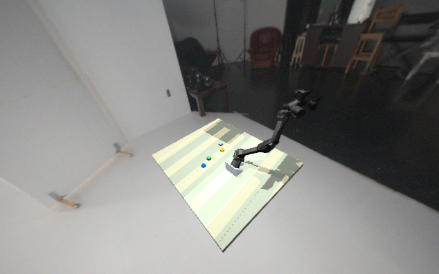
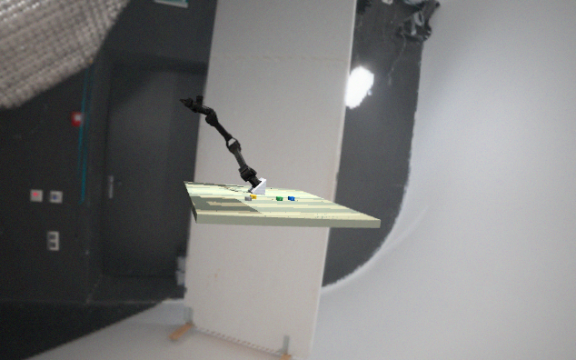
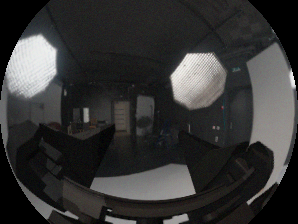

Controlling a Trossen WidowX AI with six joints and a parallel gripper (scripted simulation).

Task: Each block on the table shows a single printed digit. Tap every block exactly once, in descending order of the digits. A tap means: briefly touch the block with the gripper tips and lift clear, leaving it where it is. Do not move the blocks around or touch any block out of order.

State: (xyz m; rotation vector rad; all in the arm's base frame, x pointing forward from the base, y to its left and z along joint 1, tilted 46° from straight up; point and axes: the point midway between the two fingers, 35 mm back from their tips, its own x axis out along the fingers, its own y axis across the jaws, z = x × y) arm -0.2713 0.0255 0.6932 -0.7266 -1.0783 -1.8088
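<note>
Right now the yellow block is 56 cm ahead of my gripper tip, 41 cm to the left of it and 55 cm below it. Also, from my gripper tip: grey-white block 63 cm ahead, 36 cm to the left, 55 cm below; then green block 57 cm ahead, 57 cm to the left, 55 cm below; then blue block 54 cm ahead, 66 cm to the left, 55 cm below.
</note>
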